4 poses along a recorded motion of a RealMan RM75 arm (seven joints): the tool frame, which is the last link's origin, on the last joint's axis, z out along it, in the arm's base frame.
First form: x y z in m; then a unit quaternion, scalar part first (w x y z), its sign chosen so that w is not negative.
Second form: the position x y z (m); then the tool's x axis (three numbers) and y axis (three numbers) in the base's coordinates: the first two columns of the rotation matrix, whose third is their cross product. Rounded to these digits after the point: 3 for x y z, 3 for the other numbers.
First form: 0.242, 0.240, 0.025, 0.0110, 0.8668, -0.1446, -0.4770
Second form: 0.242, 0.240, 0.025, 0.503, -0.261, -0.824, -0.240, -0.958, 0.157
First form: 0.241, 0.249, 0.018, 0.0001, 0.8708, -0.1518, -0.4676
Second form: 0.241, 0.249, 0.018, 0.517, -0.264, -0.814, -0.264, -0.954, 0.142
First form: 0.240, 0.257, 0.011, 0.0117, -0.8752, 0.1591, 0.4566
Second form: 0.240, 0.257, 0.011, 0.532, -0.268, -0.803, -0.289, -0.949, 0.125
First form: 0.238, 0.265, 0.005, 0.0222, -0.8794, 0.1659, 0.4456
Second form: 0.238, 0.265, 0.005, 0.548, -0.272, -0.791, -0.312, -0.944, 0.109
